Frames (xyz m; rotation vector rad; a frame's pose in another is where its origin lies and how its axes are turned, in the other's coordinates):
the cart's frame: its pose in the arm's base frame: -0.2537 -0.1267 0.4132 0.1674 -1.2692 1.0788
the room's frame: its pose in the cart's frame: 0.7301 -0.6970 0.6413 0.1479 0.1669 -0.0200
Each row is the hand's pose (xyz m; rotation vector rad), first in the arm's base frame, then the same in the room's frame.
Working: the arm's base frame: its pose in the room's frame: -0.8411 0.5696 -1.2973 -0.1973 1.0371 -1.1457

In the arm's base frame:
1: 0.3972 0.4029 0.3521 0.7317 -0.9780 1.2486
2: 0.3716 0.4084 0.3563 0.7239 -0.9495 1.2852
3: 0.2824 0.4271 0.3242 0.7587 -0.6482 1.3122
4: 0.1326 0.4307 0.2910 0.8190 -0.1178 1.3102
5: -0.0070 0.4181 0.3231 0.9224 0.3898 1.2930
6: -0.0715 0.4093 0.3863 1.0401 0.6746 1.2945
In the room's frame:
1: -0.3003 0.3003 -1.5784 0.4160 -0.2468 -0.1089
2: -0.2942 0.3223 -1.5648 0.4393 -0.2242 -0.0825
3: -0.3089 0.4151 -1.5426 0.6186 -0.0210 -0.1370
4: -0.3360 0.5512 -1.4770 0.9378 0.3301 -0.2433
5: -0.3239 0.6484 -1.3716 1.2978 0.6193 -0.3307
6: -0.2836 0.6747 -1.2947 1.5577 0.7242 -0.3638

